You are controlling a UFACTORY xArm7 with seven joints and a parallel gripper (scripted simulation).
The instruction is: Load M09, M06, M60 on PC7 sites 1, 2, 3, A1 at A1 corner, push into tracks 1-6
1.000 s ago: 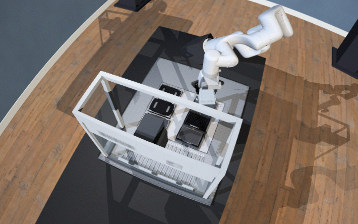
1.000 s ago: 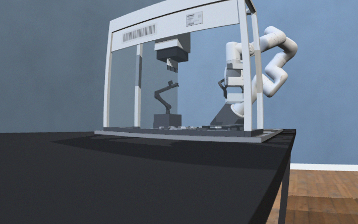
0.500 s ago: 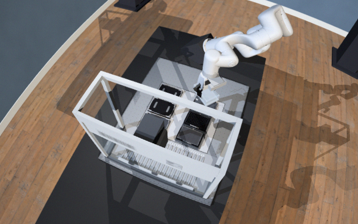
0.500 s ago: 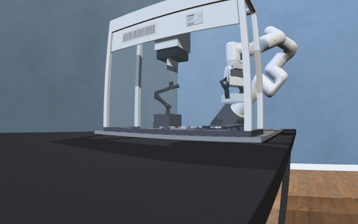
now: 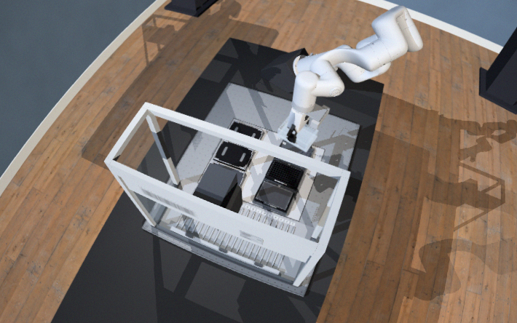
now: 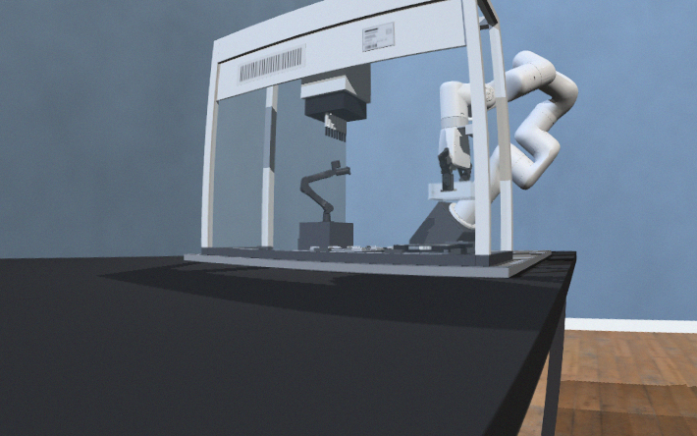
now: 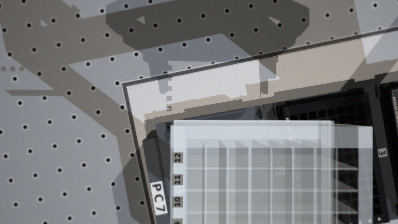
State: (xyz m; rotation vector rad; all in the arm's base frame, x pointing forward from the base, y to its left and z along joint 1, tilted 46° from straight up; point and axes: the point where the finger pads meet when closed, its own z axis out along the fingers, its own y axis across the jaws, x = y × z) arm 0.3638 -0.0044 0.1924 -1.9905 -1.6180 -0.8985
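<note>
Now: hand 15 cm above the dark plate carrier PC7, 10 cm short of it and 1 cm to the right of it. From my hand the other things lie so: corner post: 47 cm ahead, 23 cm to the left, 8 cm above; white deep-well block M09: 1 cm below.
</note>
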